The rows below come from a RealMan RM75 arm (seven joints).
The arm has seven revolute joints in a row. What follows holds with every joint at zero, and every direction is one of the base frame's.
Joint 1 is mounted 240.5 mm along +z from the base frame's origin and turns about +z.
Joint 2 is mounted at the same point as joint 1 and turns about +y.
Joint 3 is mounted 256 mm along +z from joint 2 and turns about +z.
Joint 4 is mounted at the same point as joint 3 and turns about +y.
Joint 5 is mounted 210 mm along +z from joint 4 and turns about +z.
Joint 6 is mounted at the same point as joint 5 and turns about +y.
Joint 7 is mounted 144 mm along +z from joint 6 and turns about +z.
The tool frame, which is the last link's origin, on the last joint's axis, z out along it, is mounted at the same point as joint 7; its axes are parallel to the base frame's.
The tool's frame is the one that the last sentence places.
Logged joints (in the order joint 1, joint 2, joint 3, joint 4, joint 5, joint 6, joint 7), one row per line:
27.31 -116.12 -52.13 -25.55 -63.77 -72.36 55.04
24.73 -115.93 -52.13 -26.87 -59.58 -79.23 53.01
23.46 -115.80 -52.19 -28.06 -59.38 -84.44 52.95
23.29 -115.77 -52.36 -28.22 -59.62 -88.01 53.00
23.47 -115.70 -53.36 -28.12 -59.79 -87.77 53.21
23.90 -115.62 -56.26 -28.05 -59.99 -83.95 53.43
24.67 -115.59 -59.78 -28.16 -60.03 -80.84 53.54
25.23 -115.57 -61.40 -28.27 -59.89 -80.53 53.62
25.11 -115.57 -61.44 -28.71 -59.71 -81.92 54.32
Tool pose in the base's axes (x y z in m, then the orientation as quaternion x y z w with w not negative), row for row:
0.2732 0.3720 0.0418 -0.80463 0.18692 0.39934 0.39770
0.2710 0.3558 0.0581 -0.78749 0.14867 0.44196 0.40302
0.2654 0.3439 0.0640 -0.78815 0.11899 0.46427 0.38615
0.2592 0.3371 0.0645 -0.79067 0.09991 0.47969 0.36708
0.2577 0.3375 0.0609 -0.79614 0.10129 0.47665 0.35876
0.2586 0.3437 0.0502 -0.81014 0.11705 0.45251 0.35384
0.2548 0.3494 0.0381 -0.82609 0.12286 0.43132 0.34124
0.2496 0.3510 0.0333 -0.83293 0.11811 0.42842 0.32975
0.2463 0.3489 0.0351 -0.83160 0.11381 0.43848 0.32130
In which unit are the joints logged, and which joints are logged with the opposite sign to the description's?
The joints are logged in degrees. Opposite sign: joint 2.
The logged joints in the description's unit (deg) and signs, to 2 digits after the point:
27.31 116.12 -52.13 -25.55 -63.77 -72.36 55.04
24.73 115.93 -52.13 -26.87 -59.58 -79.23 53.01
23.46 115.80 -52.19 -28.06 -59.38 -84.44 52.95
23.29 115.77 -52.36 -28.22 -59.62 -88.01 53.00
23.47 115.70 -53.36 -28.12 -59.79 -87.77 53.21
23.90 115.62 -56.26 -28.05 -59.99 -83.95 53.43
24.67 115.59 -59.78 -28.16 -60.03 -80.84 53.54
25.23 115.57 -61.40 -28.27 -59.89 -80.53 53.62
25.11 115.57 -61.44 -28.71 -59.71 -81.92 54.32

